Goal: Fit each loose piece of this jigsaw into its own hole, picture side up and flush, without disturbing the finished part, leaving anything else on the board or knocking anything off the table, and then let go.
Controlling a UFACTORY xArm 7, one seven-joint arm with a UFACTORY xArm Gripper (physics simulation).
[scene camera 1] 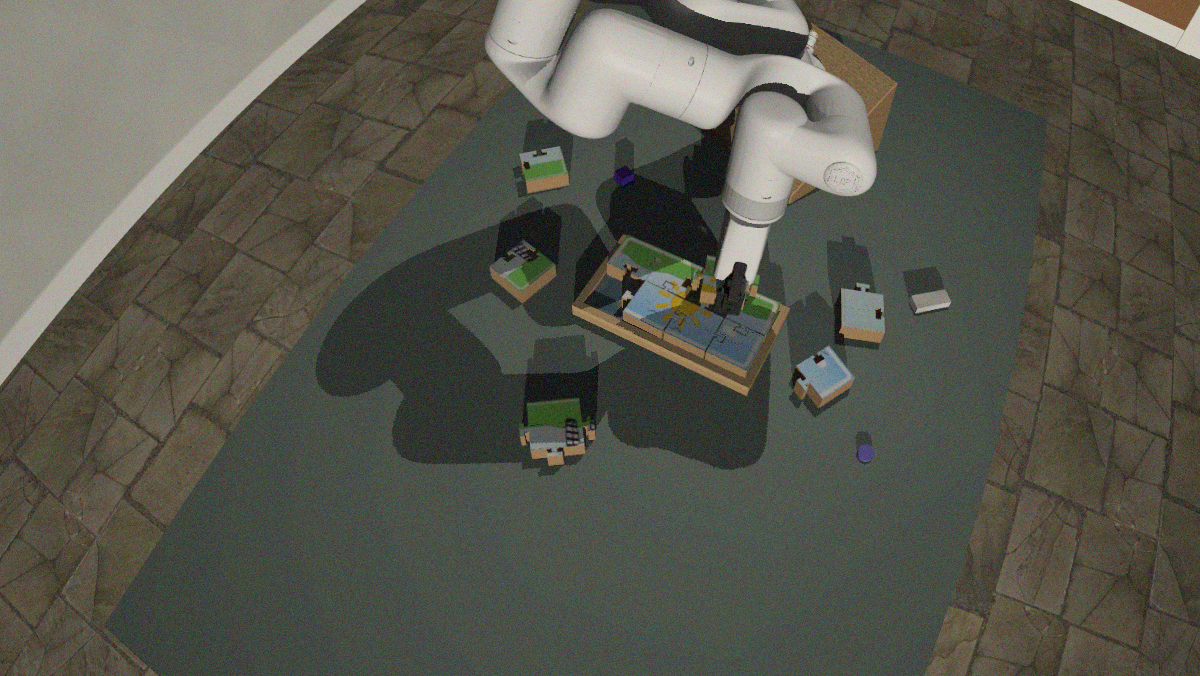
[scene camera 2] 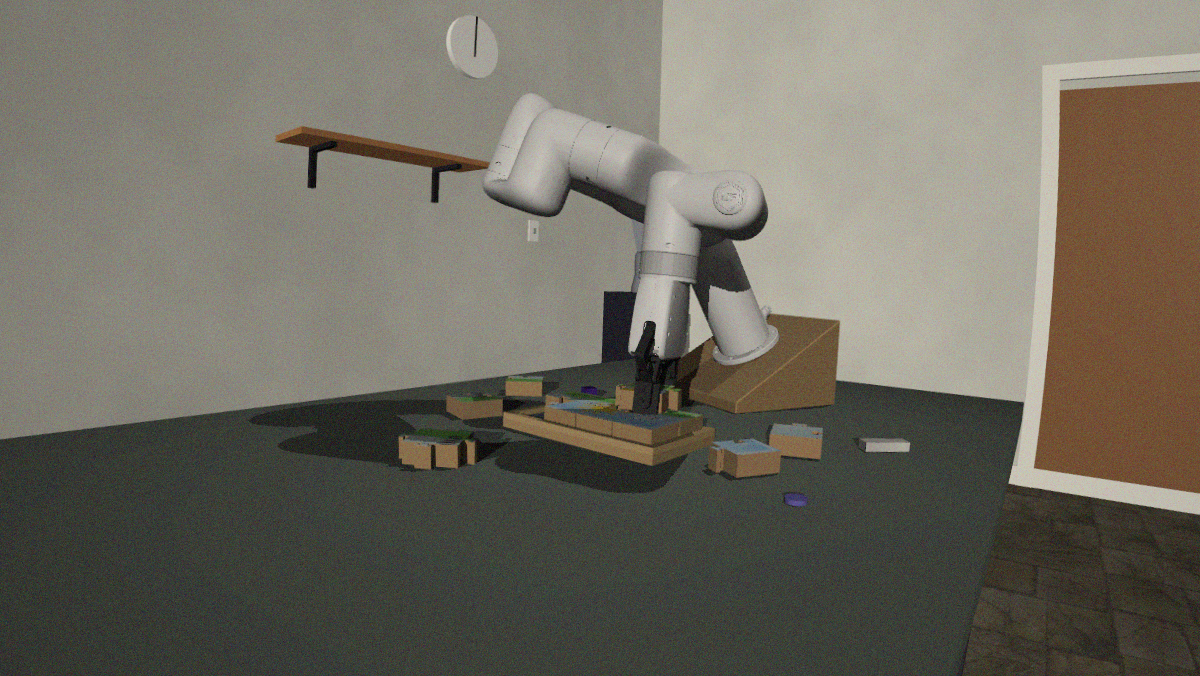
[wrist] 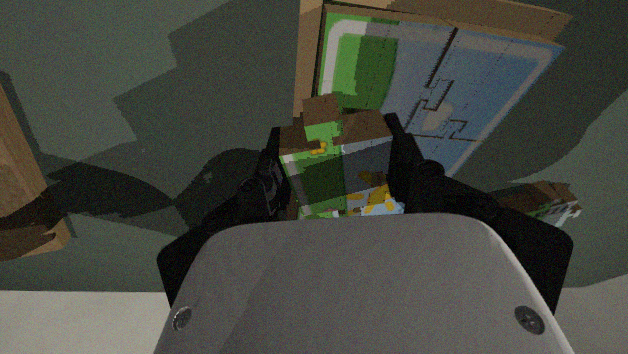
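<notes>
My gripper [scene camera 1: 728,295] [scene camera 2: 647,394] [wrist: 334,140] is shut on a thick green and grey-blue piece with yellow sun parts [scene camera 1: 707,291] [scene camera 2: 625,397] [wrist: 320,182]. It holds the piece picture side up over the back part of the board [scene camera 1: 655,339] [scene camera 2: 579,442] [wrist: 307,65]. The piece's sides show above the pieces beside it, so it is not flush. The finger hides part of it in both scene views. The left end of the board shows a dark open part. Loose pieces lie picture side up around the board, including a green one [scene camera 1: 544,170] [scene camera 2: 524,387] and a blue one [scene camera 1: 826,375] [scene camera 2: 751,458].
More loose pieces [scene camera 1: 524,275] [scene camera 1: 554,413] [scene camera 1: 861,312] lie left, front left and right of the board. A white block [scene camera 1: 930,301] [scene camera 2: 884,445], a purple disc [scene camera 1: 864,453] [scene camera 2: 796,499] and a purple cube [scene camera 1: 623,176] [scene camera 2: 589,390] lie around. A wooden wedge [scene camera 2: 780,373] bears the arm.
</notes>
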